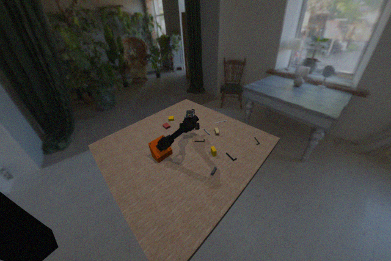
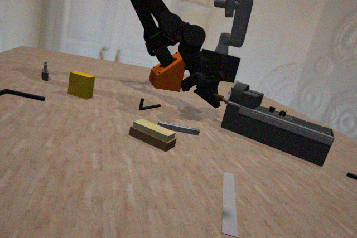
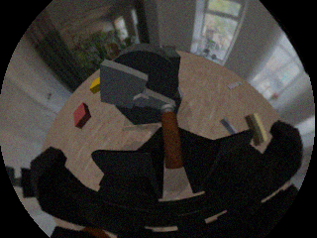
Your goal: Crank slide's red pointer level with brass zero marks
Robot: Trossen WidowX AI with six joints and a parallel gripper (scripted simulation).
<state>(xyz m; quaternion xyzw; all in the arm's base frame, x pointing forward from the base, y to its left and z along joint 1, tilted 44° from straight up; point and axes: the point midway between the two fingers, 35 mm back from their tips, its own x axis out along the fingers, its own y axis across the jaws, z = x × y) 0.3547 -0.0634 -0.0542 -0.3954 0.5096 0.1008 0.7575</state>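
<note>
Now: the red pointer 10 cm ahead of my gripper tip, 9 cm to the left of it and 4 cm above it. Also, from my gripper tip: tan-and-brown block: 12 cm ahead, 23 cm to the right, 3 cm below; then brown crank handle: 1 cm behind, 1 cm to the right, 3 cm above; then grey bar: 7 cm ahead, 15 cm to the right, 4 cm below.
</note>
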